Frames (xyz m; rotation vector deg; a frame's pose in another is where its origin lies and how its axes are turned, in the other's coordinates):
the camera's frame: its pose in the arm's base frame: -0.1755 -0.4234 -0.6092 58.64 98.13 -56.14
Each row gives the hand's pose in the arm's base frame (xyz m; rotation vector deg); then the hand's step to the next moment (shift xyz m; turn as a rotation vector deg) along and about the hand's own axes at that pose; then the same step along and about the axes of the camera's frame.
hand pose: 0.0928 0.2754 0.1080 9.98 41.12 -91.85
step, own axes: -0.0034 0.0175 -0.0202 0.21 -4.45 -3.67
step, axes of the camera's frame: 0.0191 0.0187 -0.0034 3.19 -3.99 -2.70
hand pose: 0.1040 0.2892 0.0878 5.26 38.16 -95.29
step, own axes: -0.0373 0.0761 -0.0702 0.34 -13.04 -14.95
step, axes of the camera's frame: 0.0647 0.0870 -0.0191 13.30 -11.42 -9.28
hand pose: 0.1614 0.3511 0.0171 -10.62 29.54 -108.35
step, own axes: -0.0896 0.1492 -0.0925 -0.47 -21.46 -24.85
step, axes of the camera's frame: 0.1089 0.1631 0.0192 22.13 -18.16 -16.09
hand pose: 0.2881 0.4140 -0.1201 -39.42 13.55 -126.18
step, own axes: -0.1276 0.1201 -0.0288 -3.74 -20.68 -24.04
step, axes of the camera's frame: 0.0817 0.1459 0.0598 22.72 -14.83 -16.84
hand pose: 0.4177 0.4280 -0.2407 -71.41 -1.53 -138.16
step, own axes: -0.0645 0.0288 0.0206 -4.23 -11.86 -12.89
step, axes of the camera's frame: 0.0250 0.0630 0.0287 13.80 -6.37 -9.68
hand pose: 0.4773 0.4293 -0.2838 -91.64 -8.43 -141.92
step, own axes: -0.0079 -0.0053 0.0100 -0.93 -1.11 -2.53
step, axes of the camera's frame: 0.0016 0.0133 -0.0032 2.48 -1.37 -0.71
